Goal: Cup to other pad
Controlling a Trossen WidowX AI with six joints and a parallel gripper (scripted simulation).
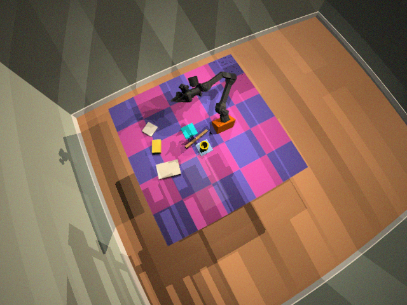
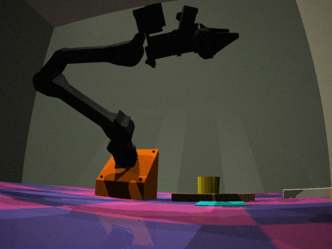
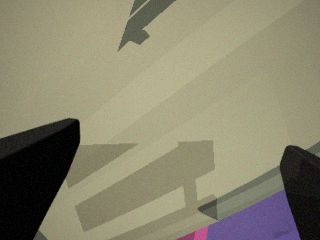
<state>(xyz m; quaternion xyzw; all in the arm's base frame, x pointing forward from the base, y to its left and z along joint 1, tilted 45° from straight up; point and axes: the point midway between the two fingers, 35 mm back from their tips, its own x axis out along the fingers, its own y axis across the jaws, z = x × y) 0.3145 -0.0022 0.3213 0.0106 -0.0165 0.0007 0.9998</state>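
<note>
The yellow cup lies 360 mm below my gripper tip, 290 mm to the left of it and 60 mm behind it. Also, from my gripper tip: wooden bar 390 mm below, 190 mm to the left, 40 mm behind; then teal pad 400 mm below, 100 mm to the left, 30 mm behind; then yellow block 380 mm below, 270 mm ahead, 60 mm to the left.
</note>
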